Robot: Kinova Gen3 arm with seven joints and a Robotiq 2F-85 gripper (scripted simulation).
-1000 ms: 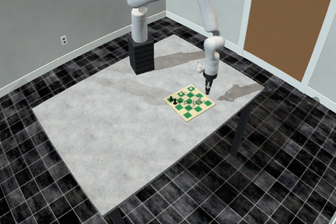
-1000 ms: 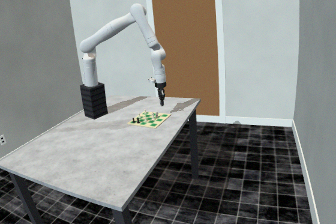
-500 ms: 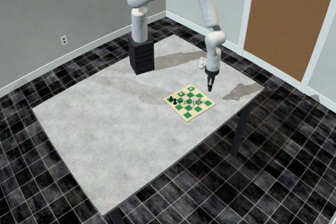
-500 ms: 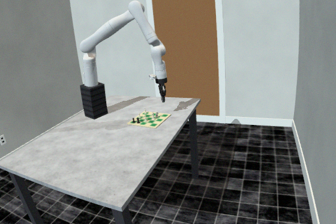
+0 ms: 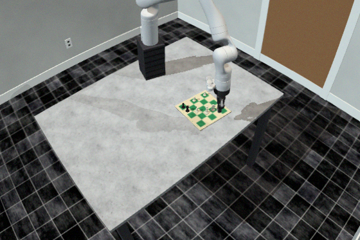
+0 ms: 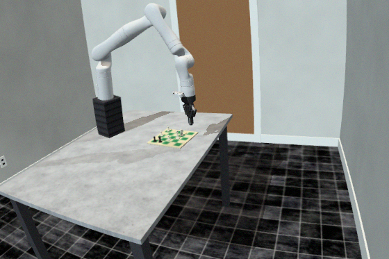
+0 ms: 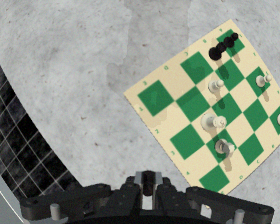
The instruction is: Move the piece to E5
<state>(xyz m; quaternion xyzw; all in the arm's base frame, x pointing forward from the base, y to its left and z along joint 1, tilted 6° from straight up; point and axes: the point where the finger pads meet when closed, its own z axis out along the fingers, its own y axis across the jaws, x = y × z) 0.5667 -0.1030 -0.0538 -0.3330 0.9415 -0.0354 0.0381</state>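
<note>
Right now my hand is 13 cm past the cream chessboard, 4 cm to the right of it and 12 cm above it.
</note>
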